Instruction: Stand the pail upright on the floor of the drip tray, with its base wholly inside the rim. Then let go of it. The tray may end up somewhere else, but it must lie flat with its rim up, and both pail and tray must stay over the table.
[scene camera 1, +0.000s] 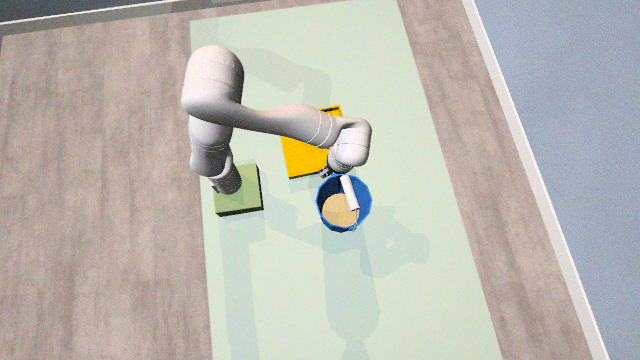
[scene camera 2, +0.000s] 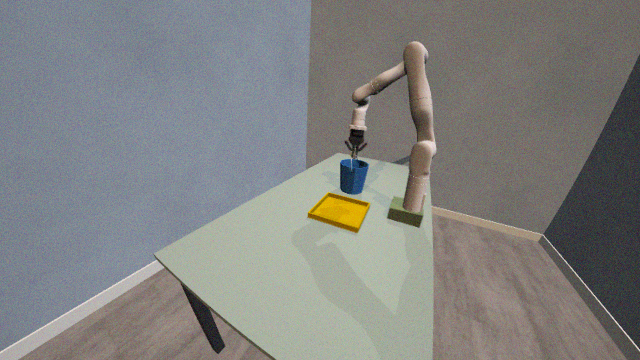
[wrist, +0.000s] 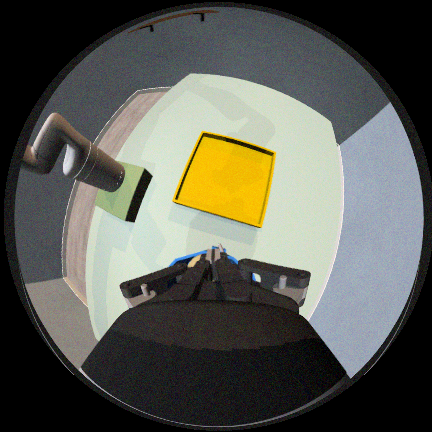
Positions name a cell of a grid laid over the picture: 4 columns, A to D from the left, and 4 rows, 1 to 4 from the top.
yellow drip tray: scene camera 1 B2; scene camera 2 C3; wrist C2
